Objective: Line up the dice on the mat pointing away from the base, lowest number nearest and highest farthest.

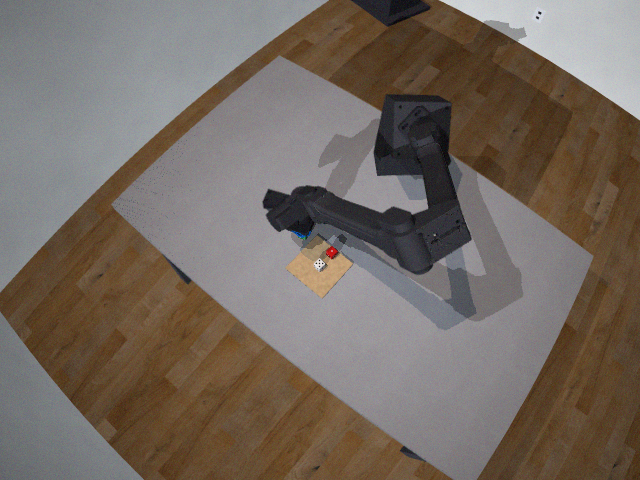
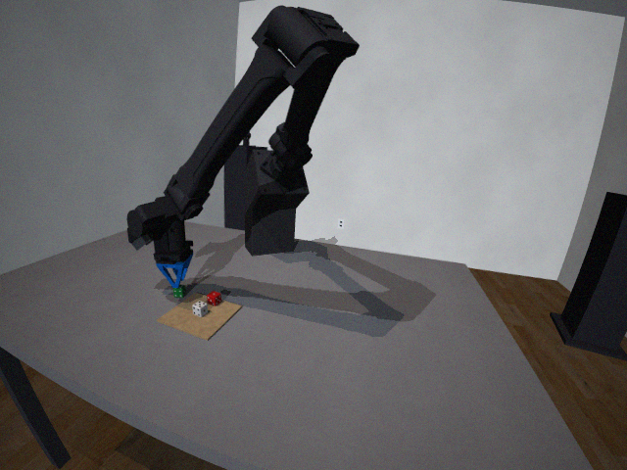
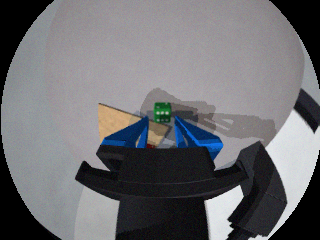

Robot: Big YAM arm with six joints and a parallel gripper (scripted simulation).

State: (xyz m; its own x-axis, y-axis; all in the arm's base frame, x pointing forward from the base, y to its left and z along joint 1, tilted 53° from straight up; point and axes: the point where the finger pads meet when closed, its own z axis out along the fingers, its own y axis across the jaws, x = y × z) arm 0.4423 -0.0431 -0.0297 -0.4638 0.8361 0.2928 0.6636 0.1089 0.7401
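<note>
My hand is 3 cm above the green die. Also, from my hand: tan mat 2 cm ahead, 11 cm to the left, 4 cm below; red die 3 cm behind, 10 cm to the left, 3 cm below; white die 2 cm ahead, 11 cm to the left, 3 cm below.
</note>
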